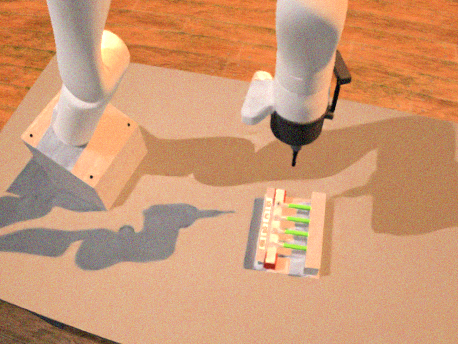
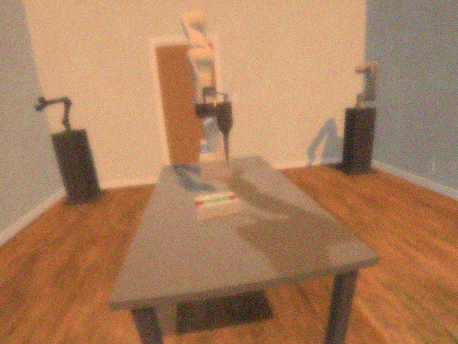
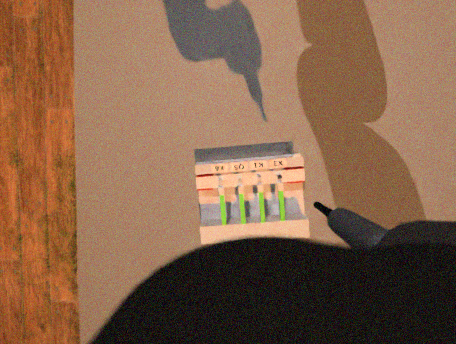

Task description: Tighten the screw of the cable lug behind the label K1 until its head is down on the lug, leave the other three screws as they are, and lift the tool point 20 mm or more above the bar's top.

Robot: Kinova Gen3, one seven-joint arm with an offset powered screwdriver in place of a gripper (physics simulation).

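Places are measured from the arm's base along level axes (x right, y up, z back), in metres.
Pixels of known places: end effector, tool point: (image 1: 293, 165) (image 2: 227, 166) (image 3: 316, 204); arm's base, origin of the base link: (image 1: 74, 126) (image 2: 214, 147).
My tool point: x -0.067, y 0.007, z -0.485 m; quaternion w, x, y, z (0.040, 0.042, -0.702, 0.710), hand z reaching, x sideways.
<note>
For each thing: its top centre in the pictures, then the offset to it from my tool point. "spot": a spot on its surface instead. Level surfaces: height alone.
- block, middle of its top: (image 3: 251, 201) (image 1: 292, 225) (image 2: 216, 198) dy -0.129, dx +0.061, dz -0.029 m
- cream bar, surface spot: (image 3: 201, 181) (image 1: 269, 258) spot: dy -0.137, dx +0.148, dz -0.008 m
- label K1, middle of its top: (image 3: 258, 164) (image 1: 266, 216) dy -0.137, dx +0.058, dz +0.031 m
- grey-brown table, its level: dy -0.179 m
The screwdriver, my tool in place of a gripper (image 1: 294, 164) (image 2: 228, 164) (image 3: 317, 205), points down with its tip in free air, above the table and beside the X3 end of the terminal block. The block (image 2: 218, 210) carries a red and cream bar (image 1: 270, 262) (image 3: 201, 181) and four lugs with green cables. The label K1 (image 1: 267, 215) (image 3: 258, 164) is second from the X3 end. Its green cable (image 1: 298, 220) (image 3: 261, 207) runs from the K1 lug to the block's thick wall. The screws are too small and blurred to tell how high their heads stand.
The grey-brown table (image 1: 165, 305) (image 2: 190, 260) (image 3: 135, 200) carries the block and the arm's wooden base (image 1: 122, 162). The arm's shadows fall across the table. Two dark pedestals (image 2: 77, 167) (image 2: 358, 142) with small arms stand on the floor beyond the table.
</note>
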